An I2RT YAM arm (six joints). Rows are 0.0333 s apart.
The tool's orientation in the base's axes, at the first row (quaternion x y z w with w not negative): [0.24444 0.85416 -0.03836 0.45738]
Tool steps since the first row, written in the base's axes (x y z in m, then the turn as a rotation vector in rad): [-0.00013 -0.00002 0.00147 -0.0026 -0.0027 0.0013]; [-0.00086 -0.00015 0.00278 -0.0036 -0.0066 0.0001]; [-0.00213 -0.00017 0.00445 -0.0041 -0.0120 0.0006]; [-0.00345 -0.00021 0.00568 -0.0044 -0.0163 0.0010]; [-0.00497 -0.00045 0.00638 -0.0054 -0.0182 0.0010]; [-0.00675 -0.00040 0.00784 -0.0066 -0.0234 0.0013]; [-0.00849 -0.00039 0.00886 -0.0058 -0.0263 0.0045]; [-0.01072 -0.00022 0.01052 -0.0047 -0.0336 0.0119]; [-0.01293 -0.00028 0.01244 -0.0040 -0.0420 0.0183]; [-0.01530 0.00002 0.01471 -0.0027 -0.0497 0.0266]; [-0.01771 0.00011 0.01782 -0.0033 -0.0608 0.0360]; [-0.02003 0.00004 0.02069 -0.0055 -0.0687 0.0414]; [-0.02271 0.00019 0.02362 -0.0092 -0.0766 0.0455]
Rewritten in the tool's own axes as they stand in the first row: [-0.00112 0.00016 -0.00094 -0.0009 -0.0033 -0.0020]; [-0.00188 -0.00008 -0.00222 -0.0009 -0.0074 -0.0009]; [-0.00264 -0.00041 -0.00415 -0.0032 -0.0123 0.0000]; [-0.00303 -0.00085 -0.00586 -0.0050 -0.0161 0.0008]; [-0.00298 -0.00164 -0.00735 -0.0053 -0.0183 0.0006]; [-0.00331 -0.00217 -0.00957 -0.0069 -0.0233 0.0010]; [-0.00331 -0.00278 -0.01149 -0.0110 -0.0250 0.0006]; [-0.00355 -0.00338 -0.01420 -0.0202 -0.0297 -0.0008]; [-0.00409 -0.00413 -0.01698 -0.0289 -0.0358 -0.0015]; [-0.00469 -0.00458 -0.02019 -0.0390 -0.0406 -0.0031]; [-0.00603 -0.00510 -0.02385 -0.0505 -0.0492 -0.0058]; [-0.00728 -0.00576 -0.02726 -0.0569 -0.0562 -0.0083]; [-0.00833 -0.00638 -0.03104 -0.0615 -0.0642 -0.0112]
